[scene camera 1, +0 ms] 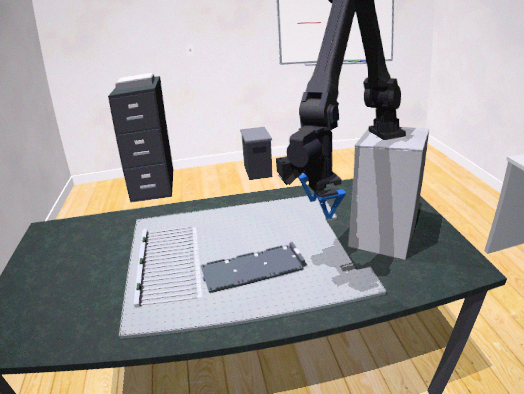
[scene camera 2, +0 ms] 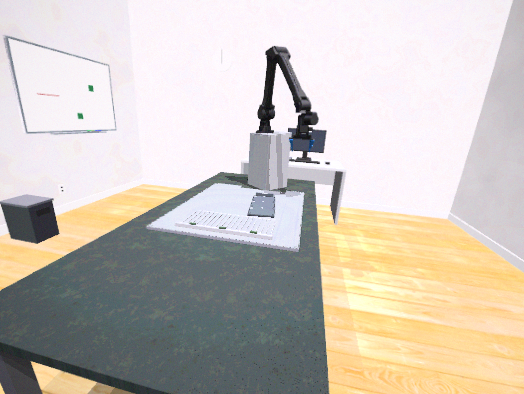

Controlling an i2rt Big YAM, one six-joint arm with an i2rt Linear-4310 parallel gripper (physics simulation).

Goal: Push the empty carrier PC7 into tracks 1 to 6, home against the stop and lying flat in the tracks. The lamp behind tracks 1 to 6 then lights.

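Pixels of known places: gripper, fingertip midpoint: point(scene camera 1: 320, 209) point(scene camera 2: 300, 152); arm's base, origin of the base link: point(scene camera 1: 386, 133) point(scene camera 2: 264, 132).
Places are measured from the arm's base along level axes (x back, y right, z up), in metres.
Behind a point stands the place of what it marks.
Observation:
The empty carrier PC7 point(scene camera 1: 254, 270) @[y -0.117, x -0.493, z -0.368 m] point(scene camera 2: 262, 205) @[y -0.096, x -0.516, z -0.368 m] is a flat dark grey plate with a raised bar at its arm-side end. It lies on the perforated board, outside the tracks, with its other end close to the track block's near rail point(scene camera 1: 196, 255) @[y 0.024, x -0.673, z -0.377 m]. The white track block has many thin parallel tracks and a stop bar point(scene camera 1: 140, 275) @[y -0.062, x -0.868, z -0.364 m] point(scene camera 2: 239, 233) @[y -0.065, x -0.880, z -0.370 m] with small dark green pieces, one of them a middle piece point(scene camera 1: 141, 261) @[y 0.008, x -0.867, z -0.359 m] point(scene camera 2: 222, 228) @[y 0.011, x -0.874, z -0.361 m]. None looks brightly lit; track numbers cannot be read. My gripper point(scene camera 1: 321, 206) @[y -0.271, x -0.332, z -0.081 m] point(scene camera 2: 302, 146) @[y -0.271, x -0.332, z -0.081 m] is open and empty, with blue fingers, raised and apart from the carrier.
The light grey perforated board point(scene camera 1: 165, 320) @[y -0.271, x -0.785, z -0.379 m] point(scene camera 2: 287, 242) @[y -0.264, x -0.884, z -0.379 m] lies on the dark green table point(scene camera 1: 60, 280) @[y 0.001, x -1.188, z -0.392 m] point(scene camera 2: 190, 300) @[y -0.034, x -1.260, z -0.392 m]. The grey pedestal point(scene camera 1: 382, 200) @[y -0.120, x -0.064, z -0.181 m] point(scene camera 2: 267, 162) @[y -0.054, x -0.144, z -0.189 m] carries the arm's base and stands beside the board at the arm side. Dark shadows fall across the board near the pedestal.

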